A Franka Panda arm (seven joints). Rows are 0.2 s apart.
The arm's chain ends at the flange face. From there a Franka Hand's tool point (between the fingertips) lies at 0.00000 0.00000 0.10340 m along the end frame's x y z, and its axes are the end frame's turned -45 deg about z.
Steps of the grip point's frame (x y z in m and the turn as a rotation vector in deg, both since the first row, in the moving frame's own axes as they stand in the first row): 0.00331, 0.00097, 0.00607, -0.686, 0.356, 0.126; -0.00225, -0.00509, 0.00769, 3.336, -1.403, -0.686
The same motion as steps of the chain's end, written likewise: 0.00170, -0.00208, 0.00608, -0.233, 0.737, 0.126; 0.00087, 0.00042, 0.00790, 1.367, -3.351, -0.686
